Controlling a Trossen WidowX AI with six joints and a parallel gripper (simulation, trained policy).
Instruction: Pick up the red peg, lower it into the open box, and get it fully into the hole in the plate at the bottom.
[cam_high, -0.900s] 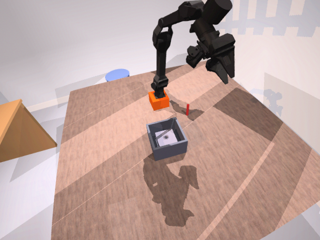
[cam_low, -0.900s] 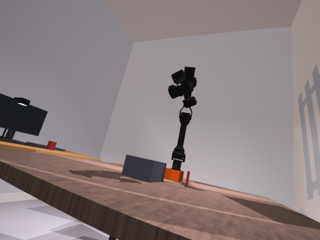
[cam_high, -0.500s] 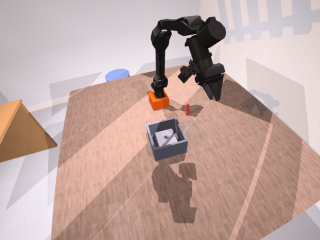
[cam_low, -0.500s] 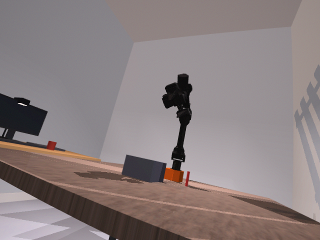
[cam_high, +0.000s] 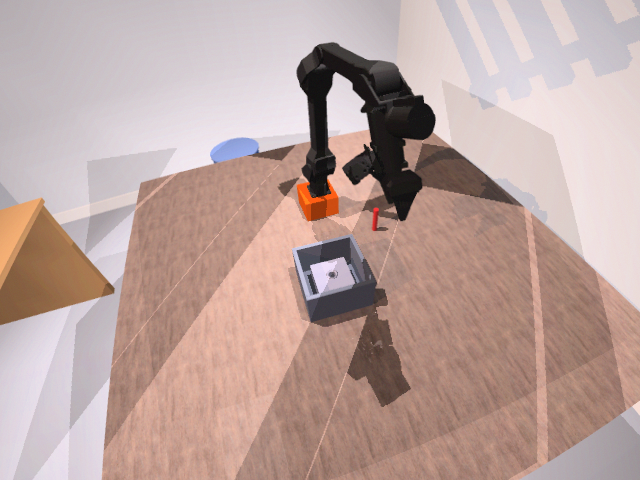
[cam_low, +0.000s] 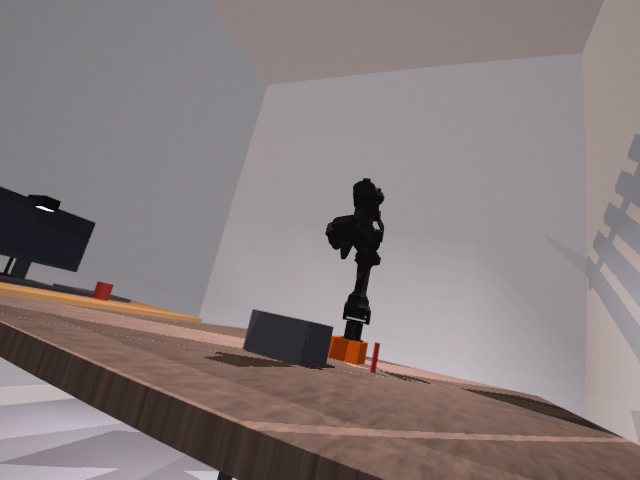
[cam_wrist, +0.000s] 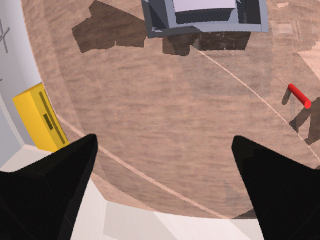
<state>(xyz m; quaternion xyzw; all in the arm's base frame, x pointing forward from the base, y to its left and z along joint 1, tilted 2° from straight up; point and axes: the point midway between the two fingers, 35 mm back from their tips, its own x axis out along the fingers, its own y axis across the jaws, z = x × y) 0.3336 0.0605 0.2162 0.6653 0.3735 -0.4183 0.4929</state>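
My gripper tip is now 19 cm past the red peg, 6 cm to the right of it and 20 cm above it. The rest, counted from my gripper tip: grey box 3 cm behind, 14 cm to the right, 21 cm below; then pale plate 3 cm behind, 14 cm to the right, 20 cm below.
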